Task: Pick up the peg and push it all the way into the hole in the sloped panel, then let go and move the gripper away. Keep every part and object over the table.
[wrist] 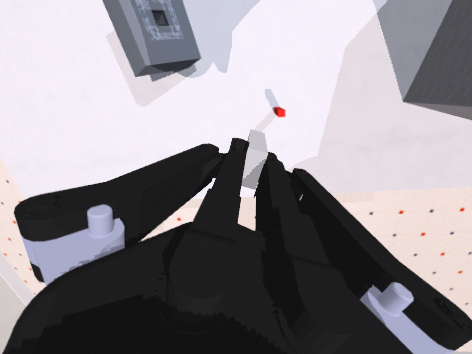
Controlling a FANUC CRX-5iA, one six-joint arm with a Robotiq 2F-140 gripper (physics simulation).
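Places are measured from the arm's base along level axes (x ahead, y left, z up), in millimetres.
Where they show: gripper, fingertip midpoint: (253,144).
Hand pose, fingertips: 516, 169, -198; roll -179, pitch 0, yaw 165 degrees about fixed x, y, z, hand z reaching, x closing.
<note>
After its pixels a point has its place, as x, y, z.
The peg (274,104) {474, 146, -423} is a small pale bar with a red end. It rests on the white table (76,121) {947, 175, -435}, just beyond my fingertips and slightly to the right. The grey sloped panel (152,41) {677, 42, -337} stands at the upper left, with its dark square hole (159,17) {676, 0, -372} near the top edge of the view. My gripper (253,144) {516, 169, -198} is shut and hovers above the table, short of the peg and well right of and below the panel. A small pale piece shows between its black fingertips. Nothing from the table is in the fingers.
A large dark grey box (438,57) {200, 58, -400} fills the upper right corner. The table's front edge runs across the middle of the view, with tiled floor (419,228) below it on both sides of the gripper body.
</note>
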